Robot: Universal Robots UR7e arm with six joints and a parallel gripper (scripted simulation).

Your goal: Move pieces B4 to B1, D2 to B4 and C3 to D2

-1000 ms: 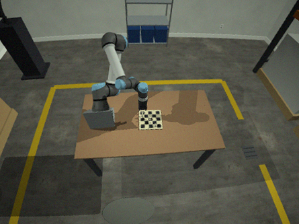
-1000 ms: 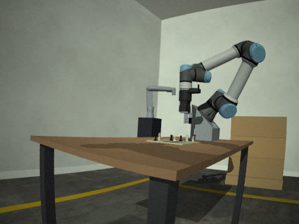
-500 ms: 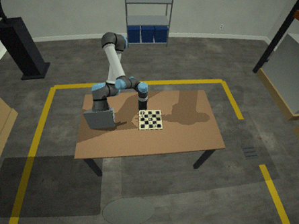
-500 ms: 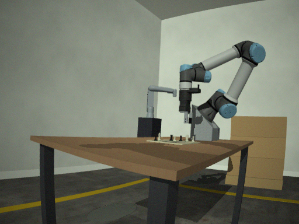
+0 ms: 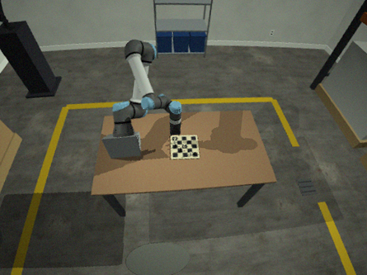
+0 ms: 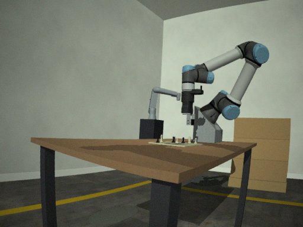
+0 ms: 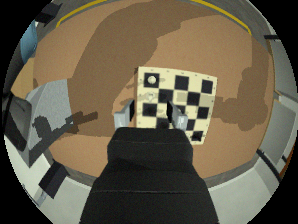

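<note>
The black piece lies 100 mm below my hand, 80 mm to the right of it and 40 mm ahead of it. Round my hand: white piece (100 mm below); then chessboard (120 mm below, 70 mm ahead, 40 mm to the right).
</note>
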